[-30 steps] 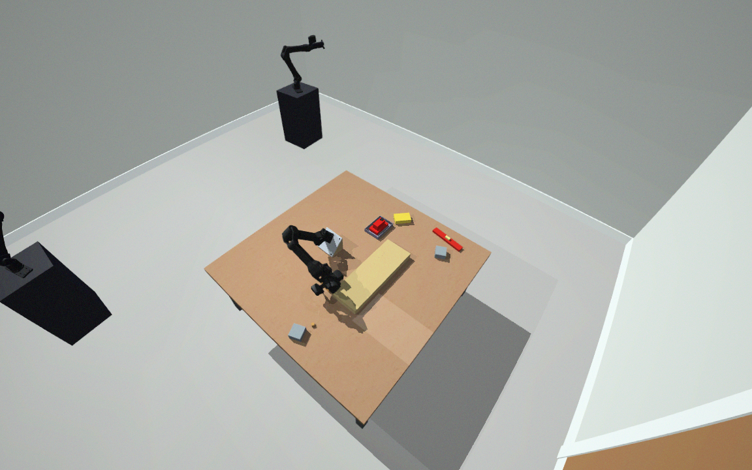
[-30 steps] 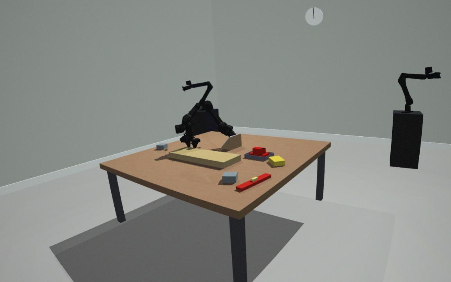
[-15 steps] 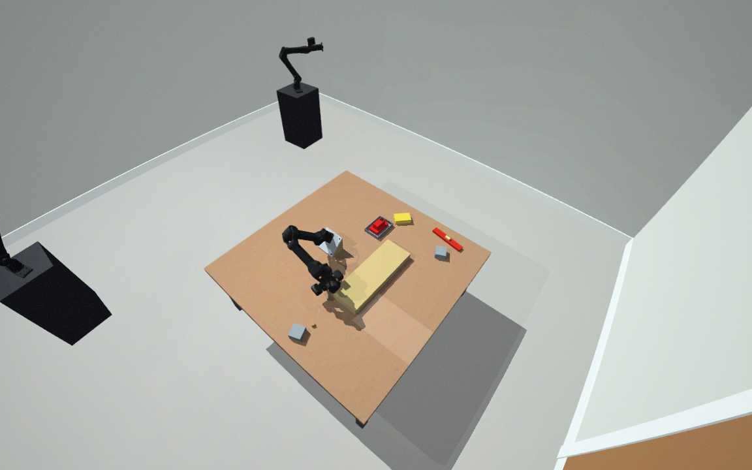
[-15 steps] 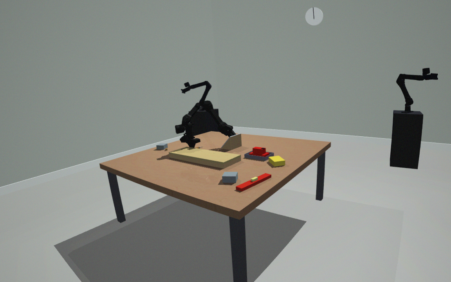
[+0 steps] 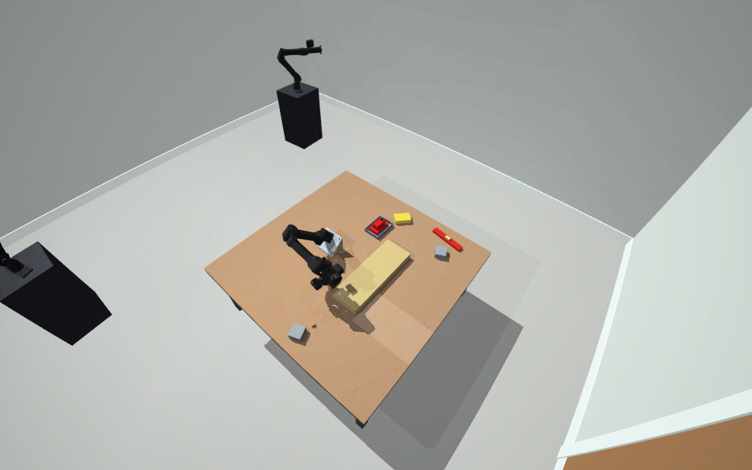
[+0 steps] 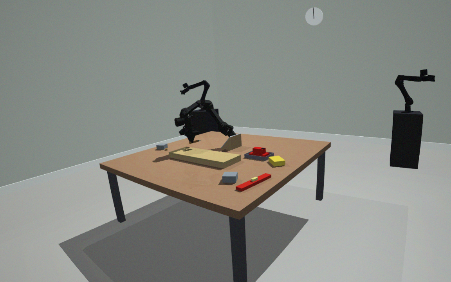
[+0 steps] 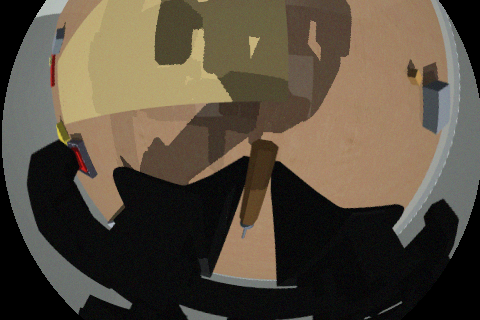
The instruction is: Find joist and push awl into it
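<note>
My gripper tip is 50 mm past the awl and 10 mm to the right of it. Also, from my gripper tip: red stud finder (580 mm to the left, 40 mm behind, 10 mm below); then tiny orange bit (220 mm to the right, 80 mm ahead, 50 mm below); then grey-purple tray (570 mm to the left, 50 mm below, 40 mm behind).
</note>
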